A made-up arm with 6 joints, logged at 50 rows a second.
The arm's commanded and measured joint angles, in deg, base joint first. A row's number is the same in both.
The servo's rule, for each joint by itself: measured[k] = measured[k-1] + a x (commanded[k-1-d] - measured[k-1]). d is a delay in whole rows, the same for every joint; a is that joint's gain. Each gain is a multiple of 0.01, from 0.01 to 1. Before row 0 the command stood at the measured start. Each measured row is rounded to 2 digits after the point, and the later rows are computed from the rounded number. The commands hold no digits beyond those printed.
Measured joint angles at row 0:
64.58 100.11 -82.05 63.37 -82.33 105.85
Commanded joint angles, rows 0 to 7:
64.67 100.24 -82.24 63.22 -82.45 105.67
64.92 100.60 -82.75 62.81 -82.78 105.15
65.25 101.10 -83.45 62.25 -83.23 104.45
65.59 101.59 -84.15 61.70 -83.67 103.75
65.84 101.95 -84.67 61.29 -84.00 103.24
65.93 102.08 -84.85 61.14 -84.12 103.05
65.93 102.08 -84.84 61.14 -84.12 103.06
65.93 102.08 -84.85 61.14 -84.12 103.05
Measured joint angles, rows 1 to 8:
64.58 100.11 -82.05 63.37 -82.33 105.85
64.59 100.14 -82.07 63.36 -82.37 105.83
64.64 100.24 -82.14 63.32 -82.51 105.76
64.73 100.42 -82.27 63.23 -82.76 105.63
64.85 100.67 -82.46 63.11 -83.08 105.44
64.99 100.94 -82.68 62.96 -83.40 105.22
65.12 101.18 -82.90 62.81 -83.65 105.00
65.23 101.37 -83.09 62.68 -83.81 104.81
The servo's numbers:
d 1
a 0.14 0.21 0.10 0.08 0.35 0.10

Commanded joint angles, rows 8 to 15:
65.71 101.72 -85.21 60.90 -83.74 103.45
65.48 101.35 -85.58 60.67 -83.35 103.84
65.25 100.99 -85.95 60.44 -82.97 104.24
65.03 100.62 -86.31 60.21 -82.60 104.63
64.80 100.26 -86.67 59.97 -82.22 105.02
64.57 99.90 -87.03 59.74 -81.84 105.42
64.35 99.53 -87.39 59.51 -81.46 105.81
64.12 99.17 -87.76 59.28 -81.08 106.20
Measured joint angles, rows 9 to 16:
65.33 101.52 -83.27 62.56 -83.92 104.63
65.38 101.56 -83.46 62.43 -83.86 104.51
65.39 101.52 -83.67 62.29 -83.68 104.44
65.37 101.41 -83.90 62.14 -83.43 104.42
65.32 101.24 -84.14 61.99 -83.14 104.44
65.25 101.03 -84.39 61.83 -82.82 104.50
65.15 100.79 -84.65 61.66 -82.48 104.59
65.04 100.53 -84.92 61.49 -82.12 104.71

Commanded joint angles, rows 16 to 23:
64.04 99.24 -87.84 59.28 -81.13 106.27
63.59 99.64 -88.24 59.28 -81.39 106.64
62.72 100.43 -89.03 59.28 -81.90 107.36
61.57 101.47 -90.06 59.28 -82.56 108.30
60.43 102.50 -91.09 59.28 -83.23 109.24
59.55 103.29 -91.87 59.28 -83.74 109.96
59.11 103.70 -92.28 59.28 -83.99 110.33
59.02 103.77 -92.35 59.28 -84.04 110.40
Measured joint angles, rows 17 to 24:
64.91 100.24 -85.20 61.31 -81.76 104.86
64.79 100.03 -85.46 61.15 -81.54 105.00
64.62 99.95 -85.74 61.00 -81.49 105.16
64.35 100.05 -86.07 60.86 -81.63 105.38
63.96 100.35 -86.47 60.73 -81.96 105.67
63.47 100.80 -86.93 60.61 -82.40 106.03
62.92 101.32 -87.42 60.50 -82.87 106.42
62.39 101.82 -87.91 60.40 -83.26 106.81

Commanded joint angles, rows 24 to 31:
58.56 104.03 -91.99 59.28 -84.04 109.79
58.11 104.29 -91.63 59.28 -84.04 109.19
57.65 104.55 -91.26 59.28 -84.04 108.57
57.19 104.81 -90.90 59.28 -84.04 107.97
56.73 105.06 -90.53 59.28 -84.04 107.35
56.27 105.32 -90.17 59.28 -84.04 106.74
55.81 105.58 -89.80 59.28 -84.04 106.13
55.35 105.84 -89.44 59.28 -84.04 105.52
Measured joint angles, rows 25 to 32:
61.92 102.23 -88.35 60.31 -83.53 107.17
61.45 102.61 -88.71 60.23 -83.71 107.43
60.98 102.96 -89.00 60.15 -83.83 107.61
60.51 103.29 -89.23 60.08 -83.90 107.71
60.05 103.61 -89.40 60.02 -83.95 107.74
59.59 103.91 -89.51 59.96 -83.98 107.70
59.13 104.21 -89.58 59.91 -84.00 107.60
58.67 104.50 -89.60 59.86 -84.01 107.45

